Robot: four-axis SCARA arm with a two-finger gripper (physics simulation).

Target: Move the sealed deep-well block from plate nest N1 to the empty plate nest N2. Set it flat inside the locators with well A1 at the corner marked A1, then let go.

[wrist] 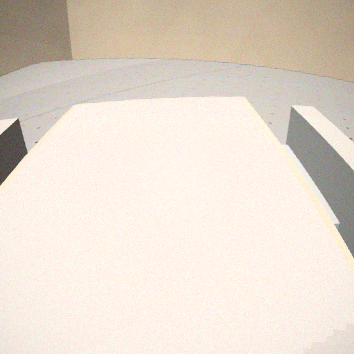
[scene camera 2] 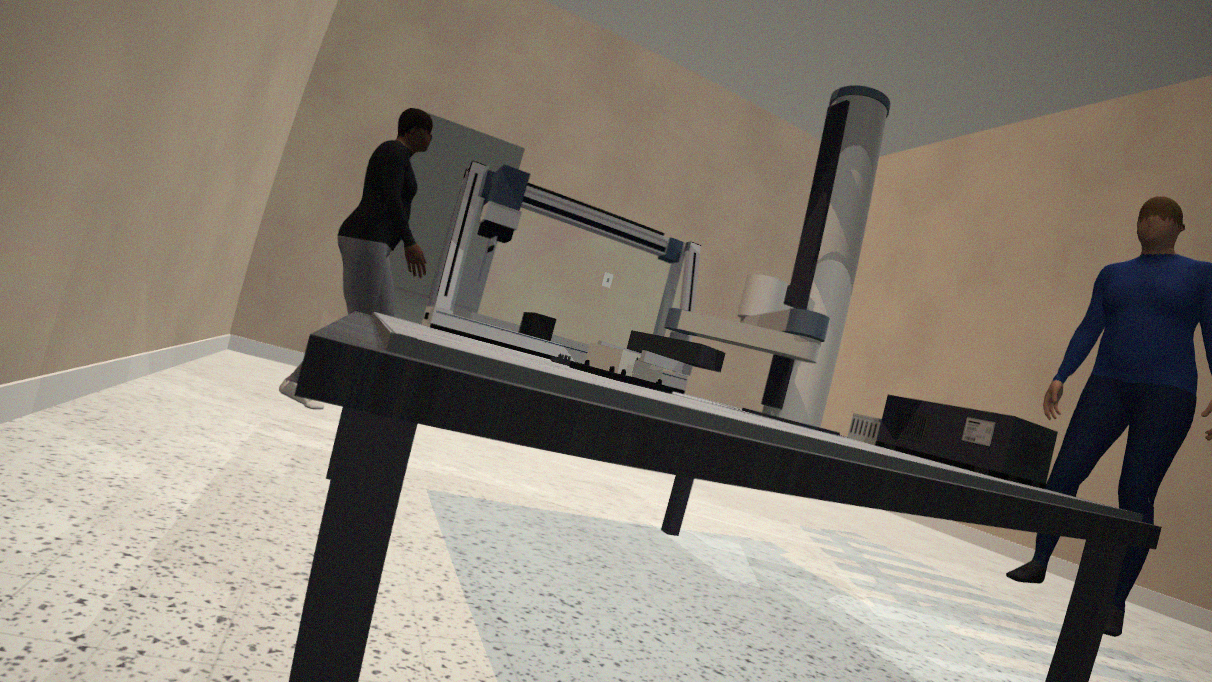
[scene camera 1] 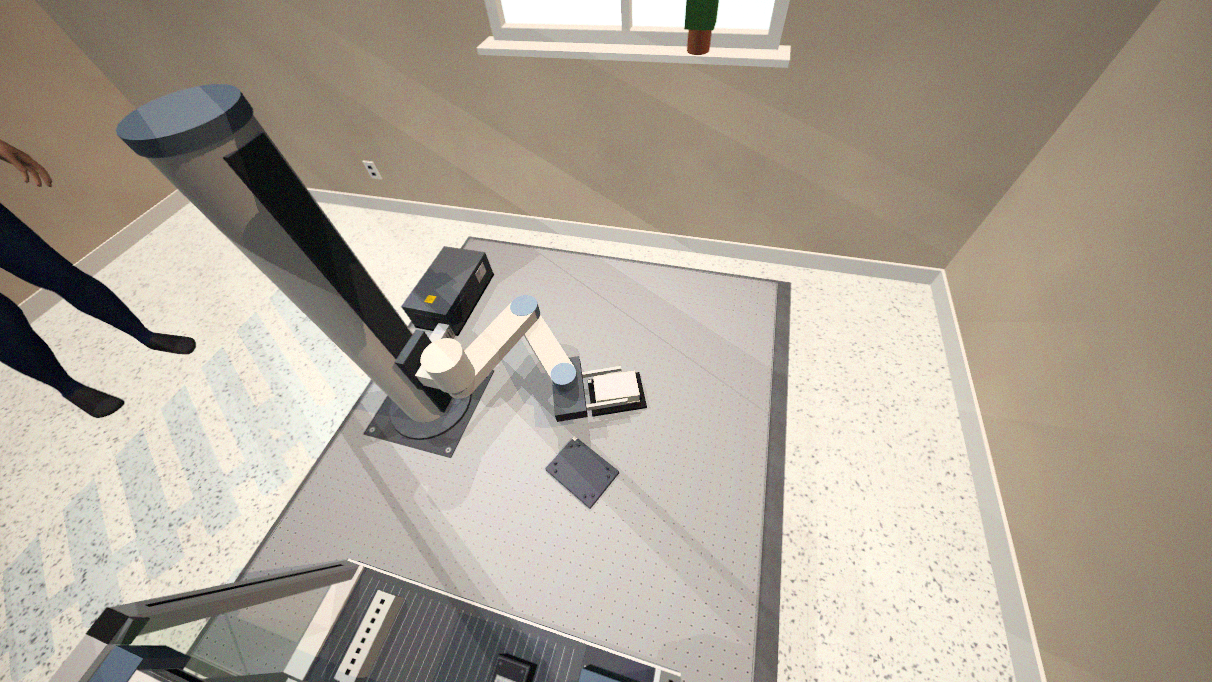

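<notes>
The sealed deep-well block is white and looks level. My gripper is shut on it, one finger along each long side. The block is low over the black plate nest, lined up with its outline in scene camera 1. Black locators stick up around its base in scene camera 2. Whether it rests on the nest floor, and where its A1 corner is, I cannot tell. The other nest, a dark grey plate with a small white mark at one corner, holds no block.
The arm's column stands on the table, with a black box near it. A gantry machine stands at the other end. Two people stand beyond the table.
</notes>
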